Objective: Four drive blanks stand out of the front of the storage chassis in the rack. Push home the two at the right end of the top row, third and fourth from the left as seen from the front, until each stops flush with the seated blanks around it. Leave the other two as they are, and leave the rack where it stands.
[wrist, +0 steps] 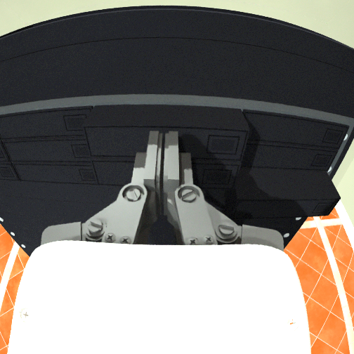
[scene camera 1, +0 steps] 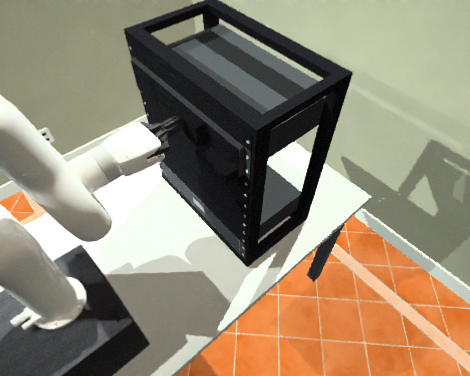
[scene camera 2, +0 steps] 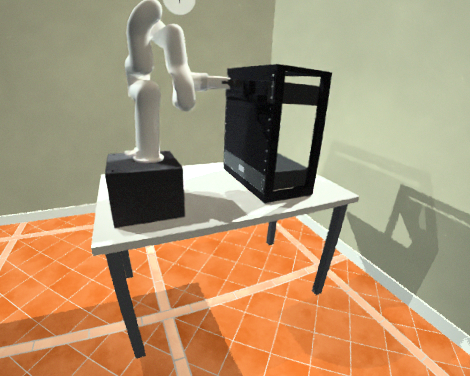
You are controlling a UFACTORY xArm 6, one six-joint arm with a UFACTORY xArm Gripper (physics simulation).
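Frame: origin at the arm's base, x up, y ahead, z left, level; centimetres.
Where they show: gripper, fingertip midpoint: (scene camera 1: pixel 178 122) (scene camera 2: pixel 241 83); arm's base, link origin: (scene camera 1: pixel 59 303) (scene camera 2: pixel 148 158).
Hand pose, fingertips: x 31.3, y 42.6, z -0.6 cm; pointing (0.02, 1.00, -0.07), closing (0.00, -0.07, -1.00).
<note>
Things, the pixels of their top centre, and the offset from my fingertips. "spot": a spot on its surface instead. Level surfaces: height alone.
- third top-row blank, surface spot: (scene camera 1: pixel 198 133) spot: dx -0.5, dy +1.0, dz -5.5 cm
- white table, surface height: dx -52.3 cm
- grey unit with a light label, surface spot: (scene camera 1: pixel 198 204) (scene camera 2: pixel 241 167) spot: dx -42.8, dy +5.6, dz +5.0 cm
In the wrist view, the third top-row blank (wrist: pixel 115 142) (scene camera 1: pixel 198 133) stands out of the chassis front. The fourth top-row blank (wrist: pixel 292 131), at the right end, looks level with the seated blanks around it. Another blank (wrist: pixel 287 192) stands out lower at the right, in the third row. The fourth proud blank cannot be made out. My gripper (wrist: pixel 163 149) (scene camera 1: pixel 177 121) (scene camera 2: pixel 229 81) is shut and empty, its fingertips in front of the third blank's face, near its middle. Whether they touch it cannot be told.
The black rack (scene camera 1: pixel 257 200) (scene camera 2: pixel 272 150) stands upright on the white table (scene camera 1: pixel 150 220) (scene camera 2: pixel 330 192). A grey unit with a light label (scene camera 1: pixel 198 204) (scene camera 2: pixel 241 168) is low in the rack. The black arm base (scene camera 1: pixel 105 345) (scene camera 2: pixel 145 200) stands before the rack. A wall is behind it.
</note>
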